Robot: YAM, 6 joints.
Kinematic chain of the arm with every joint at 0, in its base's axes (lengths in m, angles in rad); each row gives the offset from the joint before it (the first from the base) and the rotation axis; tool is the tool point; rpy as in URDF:
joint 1: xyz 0 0 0.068 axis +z
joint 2: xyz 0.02 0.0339 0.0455 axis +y
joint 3: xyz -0.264 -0.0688 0 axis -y
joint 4: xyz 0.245 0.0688 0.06 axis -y
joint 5: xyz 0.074 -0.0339 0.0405 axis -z
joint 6: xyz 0.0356 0 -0.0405 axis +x
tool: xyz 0 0 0 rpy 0 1.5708 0
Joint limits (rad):
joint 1: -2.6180..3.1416
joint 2: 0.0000..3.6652
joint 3: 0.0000..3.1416
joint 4: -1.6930..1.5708
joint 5: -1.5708..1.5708
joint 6: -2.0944..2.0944
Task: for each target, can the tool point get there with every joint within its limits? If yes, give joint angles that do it. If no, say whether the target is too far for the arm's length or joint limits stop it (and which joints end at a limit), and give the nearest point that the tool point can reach.
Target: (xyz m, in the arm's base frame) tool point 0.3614 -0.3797 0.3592
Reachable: yes | joints 2.3919 0.3716 2.6656 0.7821 -1.0954 1.0364
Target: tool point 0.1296 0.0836 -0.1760
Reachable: yes | joints 0.3580 3.1054 0.7180 0.8658 -1.1778 -0.0989
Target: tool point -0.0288 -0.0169 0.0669
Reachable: yes | joints -1.4043 3.1205 0.2620 -1.2268 1.0660 0.0911
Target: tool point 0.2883 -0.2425 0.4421
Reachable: yes | joints 2.4491 0.3856 2.7112 -1.3293 -0.0724 0.9653
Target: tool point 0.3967 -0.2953 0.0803
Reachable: yes | joints -0.5712 2.5721 1.4863 1.2418 1.2629 0.4575
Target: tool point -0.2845 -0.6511 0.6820
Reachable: no: too far | nearest point -0.2015 -0.4611 0.5113 | short by 0.269 m
